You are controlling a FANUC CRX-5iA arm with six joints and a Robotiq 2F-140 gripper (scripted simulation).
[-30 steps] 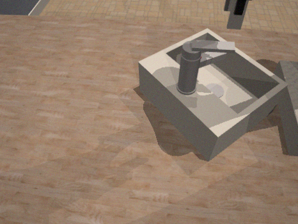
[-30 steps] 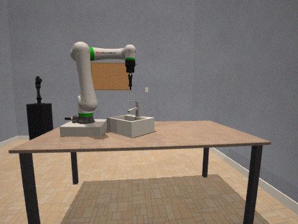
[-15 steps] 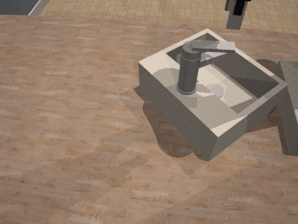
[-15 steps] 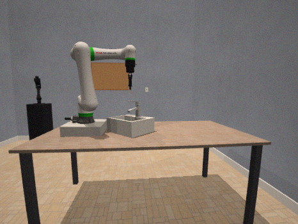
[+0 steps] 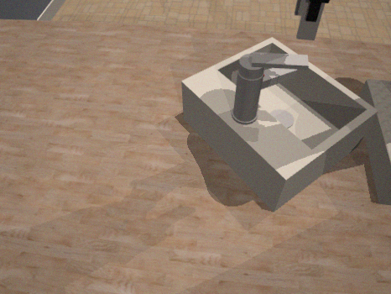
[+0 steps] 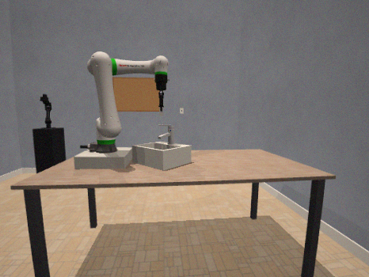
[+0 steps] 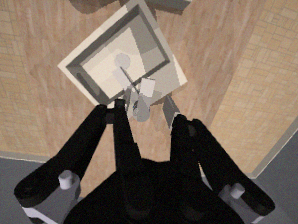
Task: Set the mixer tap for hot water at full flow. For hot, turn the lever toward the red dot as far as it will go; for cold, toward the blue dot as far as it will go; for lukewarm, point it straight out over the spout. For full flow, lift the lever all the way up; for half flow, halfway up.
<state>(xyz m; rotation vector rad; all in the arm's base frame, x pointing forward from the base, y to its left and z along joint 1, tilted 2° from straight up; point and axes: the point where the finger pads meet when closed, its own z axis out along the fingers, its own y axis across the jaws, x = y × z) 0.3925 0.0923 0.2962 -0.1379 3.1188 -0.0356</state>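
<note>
Right now my hand is 30 mm short of the flat lever and 100 mm above it. Round my hand: sink basin 80 mm to the right, 340 mm below; grey mixer tap 50 mm ahead, 10 mm to the right, 150 mm below.
</note>
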